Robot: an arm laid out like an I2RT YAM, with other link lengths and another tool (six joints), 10 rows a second.
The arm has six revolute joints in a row. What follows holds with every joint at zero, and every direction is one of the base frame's. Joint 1 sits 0.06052 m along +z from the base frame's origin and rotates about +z. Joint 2 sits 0.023 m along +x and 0.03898 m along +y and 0.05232 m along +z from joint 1 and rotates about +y. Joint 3 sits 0.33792 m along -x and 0.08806 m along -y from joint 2 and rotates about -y. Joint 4 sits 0.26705 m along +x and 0.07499 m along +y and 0.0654 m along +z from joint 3 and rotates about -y. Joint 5 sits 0.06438 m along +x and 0.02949 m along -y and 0.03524 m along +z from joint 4 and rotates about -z. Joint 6 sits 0.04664 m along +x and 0.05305 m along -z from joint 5 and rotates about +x. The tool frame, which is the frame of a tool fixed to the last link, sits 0.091 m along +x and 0.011 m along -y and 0.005 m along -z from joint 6; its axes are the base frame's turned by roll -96.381, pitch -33.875 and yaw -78.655 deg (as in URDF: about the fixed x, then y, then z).
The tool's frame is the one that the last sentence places.
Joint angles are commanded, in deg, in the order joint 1, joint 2, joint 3, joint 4, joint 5, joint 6. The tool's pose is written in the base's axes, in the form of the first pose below.
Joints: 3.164, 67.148, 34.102, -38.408, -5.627, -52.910
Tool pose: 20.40, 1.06, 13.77, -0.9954, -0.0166, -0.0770, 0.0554
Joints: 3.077, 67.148, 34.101, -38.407, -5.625, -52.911
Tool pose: 20.40, 1.03, 13.77, -0.9954, -0.0158, -0.0770, 0.0553
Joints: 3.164, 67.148, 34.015, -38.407, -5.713, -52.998
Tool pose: 20.35, 1.08, 13.72, -0.9954, -0.0175, -0.0762, 0.0559
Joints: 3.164, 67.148, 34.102, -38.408, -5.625, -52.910
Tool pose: 20.40, 1.06, 13.77, -0.9954, -0.0166, -0.0770, 0.0554
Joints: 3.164, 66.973, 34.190, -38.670, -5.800, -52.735
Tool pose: 20.34, 1.10, 13.85, -0.9953, -0.0155, -0.0768, 0.0573
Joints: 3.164, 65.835, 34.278, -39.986, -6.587, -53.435
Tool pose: 19.88, 1.27, 14.14, -0.9949, -0.0230, -0.0760, 0.0624
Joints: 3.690, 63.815, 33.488, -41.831, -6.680, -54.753
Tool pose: 18.77, 1.42, 14.15, -0.9949, -0.0386, -0.0711, 0.0607
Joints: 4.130, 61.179, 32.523, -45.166, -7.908, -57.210
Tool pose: 17.05, 1.76, 14.10, -0.9940, -0.0648, -0.0576, 0.0663
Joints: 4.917, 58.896, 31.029, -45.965, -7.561, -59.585
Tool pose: 15.99, 1.85, 13.80, -0.9924, -0.0911, -0.0587, 0.0592
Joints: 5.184, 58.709, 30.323, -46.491, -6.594, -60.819
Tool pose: 15.51, 1.66, 13.42, -0.9924, -0.1016, -0.0502, 0.0488
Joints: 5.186, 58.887, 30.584, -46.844, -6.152, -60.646
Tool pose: 15.53, 1.56, 13.49, -0.9929, -0.0993, -0.0478, 0.0454
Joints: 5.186, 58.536, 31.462, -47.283, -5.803, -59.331
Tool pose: 15.75, 1.48, 14.00, -0.9937, -0.0878, -0.0540, 0.0448
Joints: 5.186, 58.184, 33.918, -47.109, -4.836, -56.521
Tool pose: 16.85, 1.31, 15.44, -0.9940, -0.0630, -0.0788, 0.0426
